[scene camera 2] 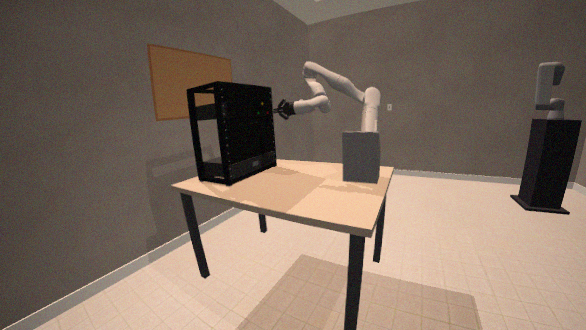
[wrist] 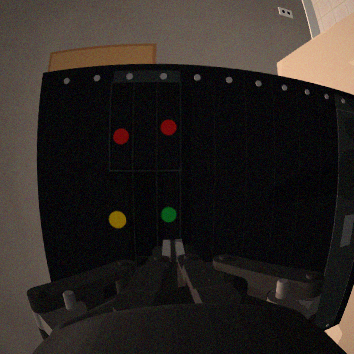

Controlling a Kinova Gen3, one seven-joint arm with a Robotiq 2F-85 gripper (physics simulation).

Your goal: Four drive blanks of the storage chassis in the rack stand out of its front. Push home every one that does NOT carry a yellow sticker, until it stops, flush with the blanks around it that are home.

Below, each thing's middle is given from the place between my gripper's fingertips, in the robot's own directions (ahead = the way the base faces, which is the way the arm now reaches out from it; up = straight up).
The black rack (scene camera 2: 248,148) lies 26 cm ahead of my hand, 6 cm to the left of it and 12 cm below it.
